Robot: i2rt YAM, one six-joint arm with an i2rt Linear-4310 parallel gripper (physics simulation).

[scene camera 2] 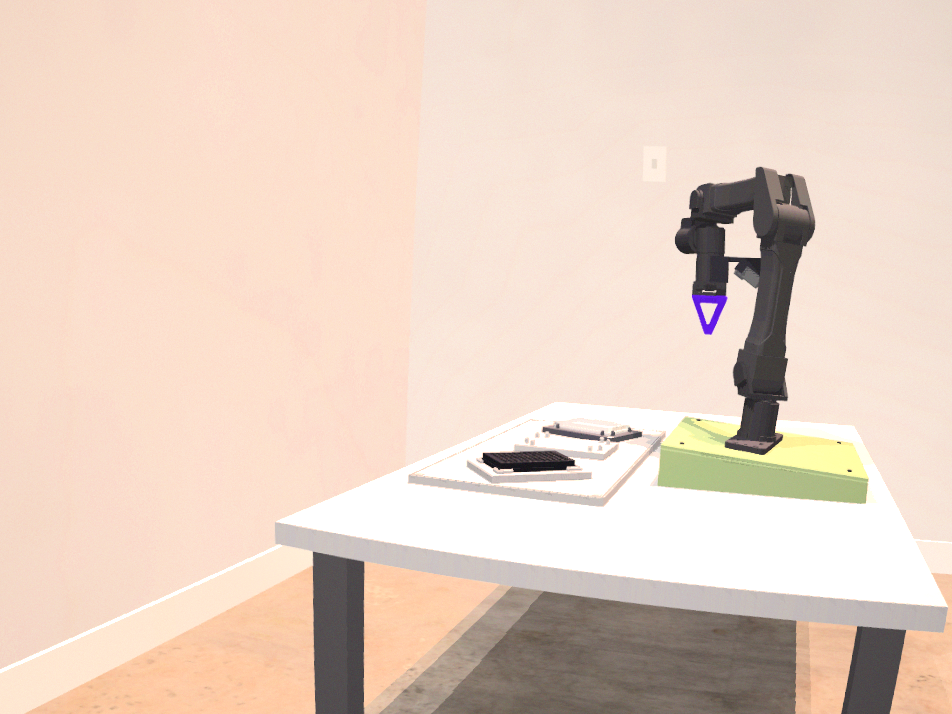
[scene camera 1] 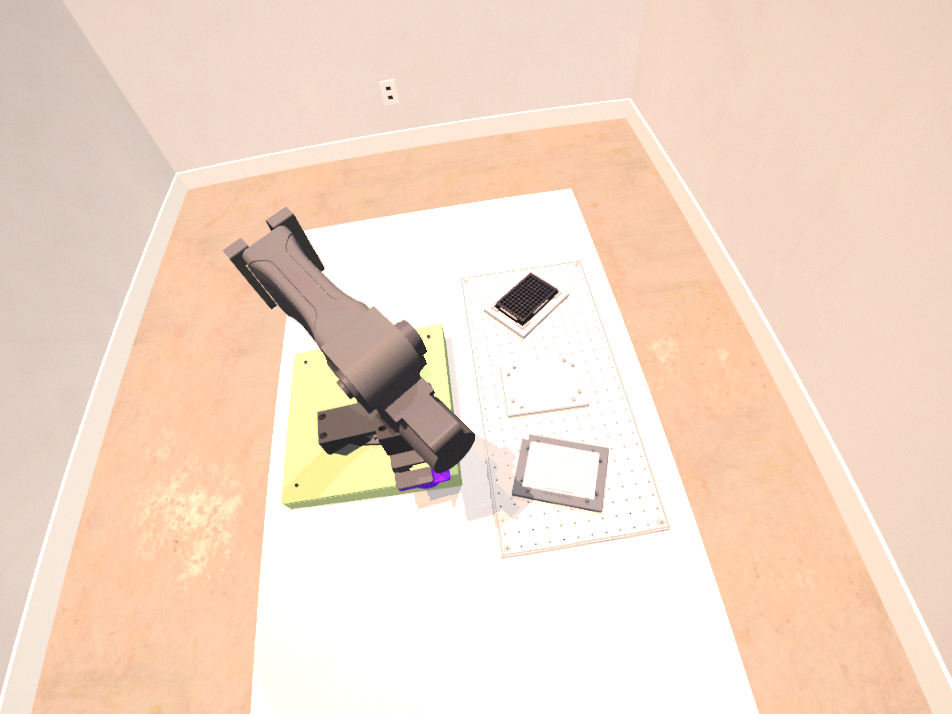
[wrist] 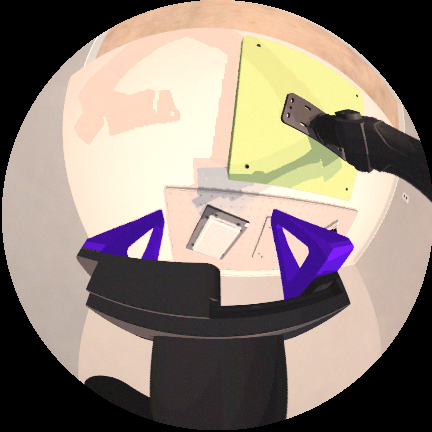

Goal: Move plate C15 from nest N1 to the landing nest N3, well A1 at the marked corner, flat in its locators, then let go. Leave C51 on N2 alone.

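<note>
A white plate (scene camera 1: 562, 470) (scene camera 2: 589, 425) (wrist: 216, 236) sits in a dark grey nest (scene camera 1: 603, 472) (scene camera 2: 584, 435) (wrist: 231, 217). A black plate (scene camera 1: 526, 298) (scene camera 2: 529, 460) sits in a white nest (scene camera 1: 530, 325) (scene camera 2: 530, 475); the right finger mostly hides it in the wrist view. Between them is an empty white nest (scene camera 1: 544, 388) (scene camera 2: 565, 445) (wrist: 261, 240) with small locator posts. No plate or nest labels are readable. My gripper (scene camera 2: 708, 332) (wrist: 217, 214) is open and empty, pointing down high above the table, beside the nests on the base's side.
The nests stand on a perforated board (scene camera 1: 638, 507) (scene camera 2: 522, 494) (wrist: 180, 200) on the white table (scene camera 1: 461, 614) (scene camera 2: 461, 530). The arm stands on a yellow-green base block (scene camera 1: 311, 384) (scene camera 2: 753, 480) (wrist: 265, 100) beside the board.
</note>
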